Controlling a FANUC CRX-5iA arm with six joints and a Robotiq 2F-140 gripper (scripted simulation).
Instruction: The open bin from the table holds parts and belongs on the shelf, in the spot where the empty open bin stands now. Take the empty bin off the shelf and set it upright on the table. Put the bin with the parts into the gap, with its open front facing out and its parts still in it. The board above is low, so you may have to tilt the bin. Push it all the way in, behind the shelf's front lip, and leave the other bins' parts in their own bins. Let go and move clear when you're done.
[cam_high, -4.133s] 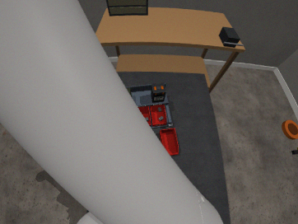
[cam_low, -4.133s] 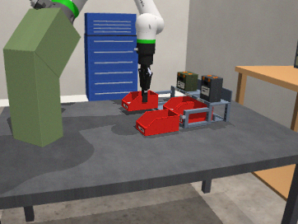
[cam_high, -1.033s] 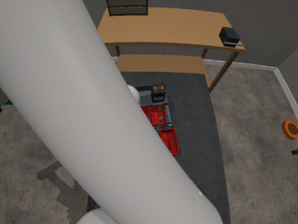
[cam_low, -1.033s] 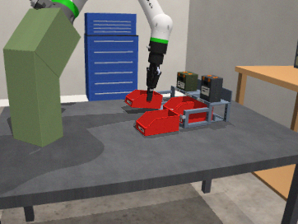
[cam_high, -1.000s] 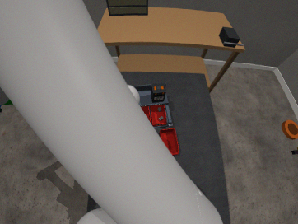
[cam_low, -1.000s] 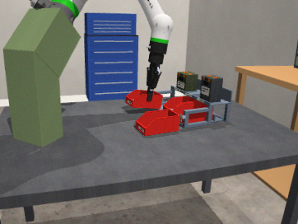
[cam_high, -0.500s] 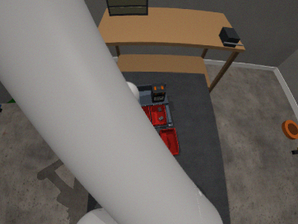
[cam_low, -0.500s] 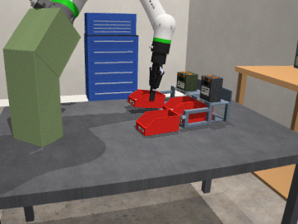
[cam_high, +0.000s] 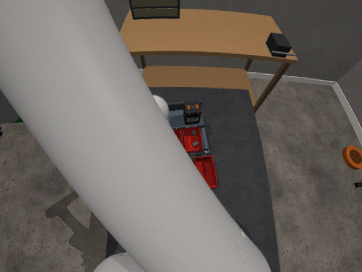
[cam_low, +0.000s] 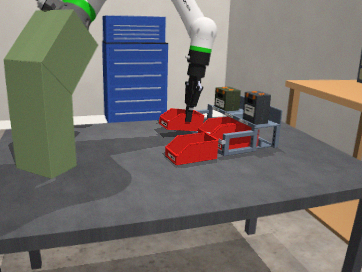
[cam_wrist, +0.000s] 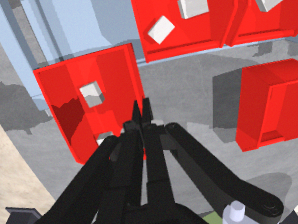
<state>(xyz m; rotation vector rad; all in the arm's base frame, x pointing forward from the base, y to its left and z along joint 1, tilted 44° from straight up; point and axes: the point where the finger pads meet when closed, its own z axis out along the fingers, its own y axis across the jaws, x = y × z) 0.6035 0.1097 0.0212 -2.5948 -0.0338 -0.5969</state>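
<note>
The part is 7 cm to the left of my hand and 7 cm below it. From my hand the other things lie so: grey shelf: 16 cm ahead, 4 cm to the right, 4 cm below; then dark box: 25 cm ahead, 15 cm to the right, 6 cm above.
</note>
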